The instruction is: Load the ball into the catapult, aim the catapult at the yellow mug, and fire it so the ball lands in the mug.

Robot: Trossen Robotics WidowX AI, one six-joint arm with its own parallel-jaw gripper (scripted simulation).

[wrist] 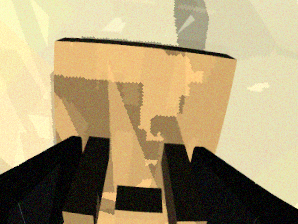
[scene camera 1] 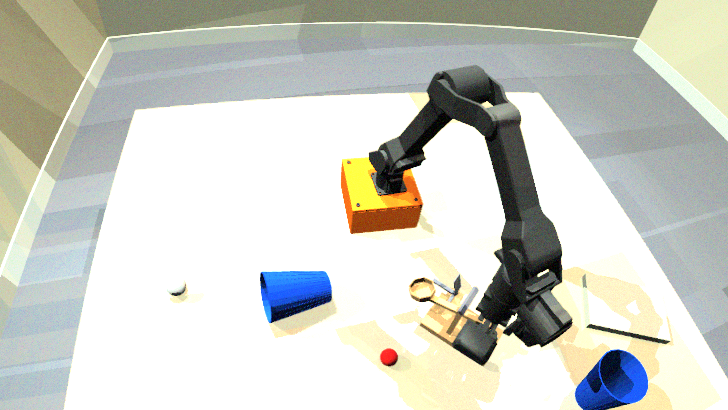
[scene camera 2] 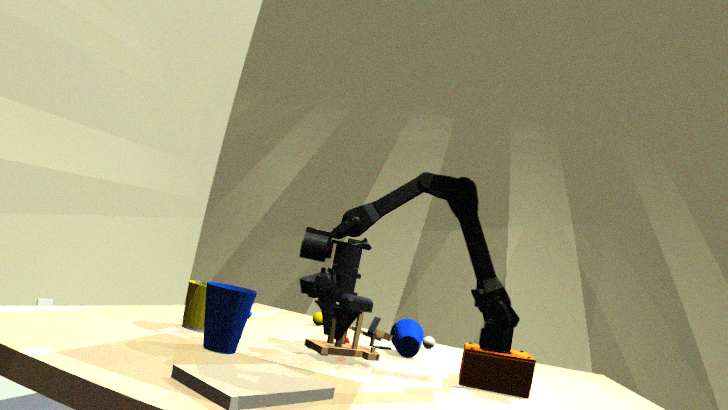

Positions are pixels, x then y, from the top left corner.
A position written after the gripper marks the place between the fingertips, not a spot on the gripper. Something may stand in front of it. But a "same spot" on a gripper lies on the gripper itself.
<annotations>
gripper: wrist; scene camera 1 479,332; scene camera 2
wooden catapult: wrist; scene camera 1 445,318; scene camera 2
yellow mug: scene camera 2 193,319; not seen in the wrist view (out of frame); not seen in scene camera 1 (out of frame)
same spot on wooden catapult: [wrist: 140,109] = [scene camera 2: 324,343]
same spot on gripper: [wrist: 43,182] = [scene camera 2: 335,321]
</annotations>
